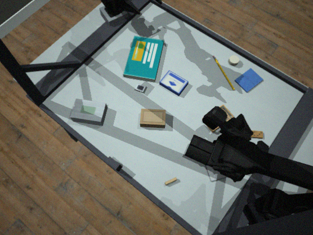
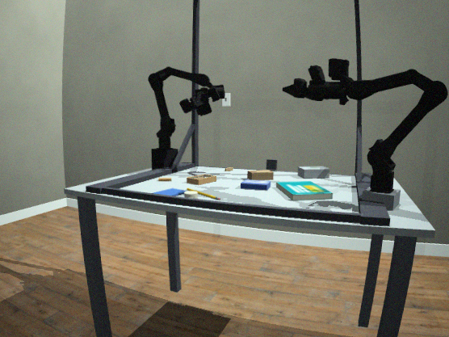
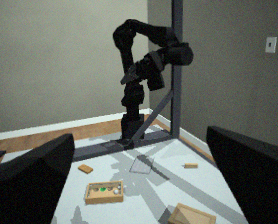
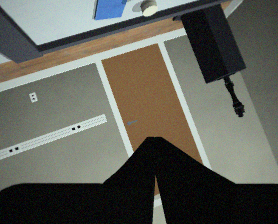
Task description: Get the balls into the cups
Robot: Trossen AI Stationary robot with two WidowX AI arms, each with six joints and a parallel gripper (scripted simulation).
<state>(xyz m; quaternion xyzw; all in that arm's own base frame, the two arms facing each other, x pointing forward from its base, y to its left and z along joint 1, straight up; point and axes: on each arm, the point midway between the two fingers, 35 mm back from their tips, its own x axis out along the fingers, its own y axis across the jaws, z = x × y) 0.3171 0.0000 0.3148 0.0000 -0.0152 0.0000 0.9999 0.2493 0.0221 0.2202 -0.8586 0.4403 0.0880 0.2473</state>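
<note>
Now: right hand 90 mm short of the covered wooden puzzle, 120 mm to the right of it and 320 mm above it.
</note>
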